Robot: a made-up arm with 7 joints.
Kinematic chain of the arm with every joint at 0, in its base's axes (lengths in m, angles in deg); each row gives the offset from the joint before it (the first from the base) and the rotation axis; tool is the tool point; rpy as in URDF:
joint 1: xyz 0 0 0.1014 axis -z
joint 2: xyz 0 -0.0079 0.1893 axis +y
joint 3: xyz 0 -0.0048 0.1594 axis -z
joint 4: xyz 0 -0.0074 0.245 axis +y
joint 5: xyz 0 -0.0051 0.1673 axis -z
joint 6: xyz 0 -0.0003 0.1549 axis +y
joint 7: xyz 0 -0.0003 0.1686 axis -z
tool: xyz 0 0 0 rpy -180 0 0
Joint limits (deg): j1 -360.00..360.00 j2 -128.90..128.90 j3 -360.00..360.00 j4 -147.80..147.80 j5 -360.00..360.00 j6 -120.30..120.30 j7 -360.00..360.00
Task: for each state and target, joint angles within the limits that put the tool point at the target. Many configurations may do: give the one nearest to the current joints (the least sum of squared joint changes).
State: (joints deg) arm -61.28 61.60 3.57 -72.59 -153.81 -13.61 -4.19
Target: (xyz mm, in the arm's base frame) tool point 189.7 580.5 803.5
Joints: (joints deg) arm -69.89 79.12 9.73 -58.21 -155.11 -16.34 -4.19
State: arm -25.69 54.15 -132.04 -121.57 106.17 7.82 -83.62
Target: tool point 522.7 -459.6 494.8
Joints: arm 3.04 47.69 -116.25 -73.82 106.47 -1.06 -83.62
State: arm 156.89 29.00 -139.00 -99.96 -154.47 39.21 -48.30
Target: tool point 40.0 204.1 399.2
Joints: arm 180.06 27.76 -94.09 -131.57 -137.72 78.70 -48.30
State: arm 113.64 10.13 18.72 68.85 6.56 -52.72 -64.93
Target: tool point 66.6 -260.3 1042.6
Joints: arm 87.56 -1.14 -8.60 56.29 17.12 -51.64 -64.93
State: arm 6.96 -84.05 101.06 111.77 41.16 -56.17 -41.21
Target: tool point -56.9 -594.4 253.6
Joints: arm -33.75 -89.58 103.34 105.79 39.36 -46.86 -41.21
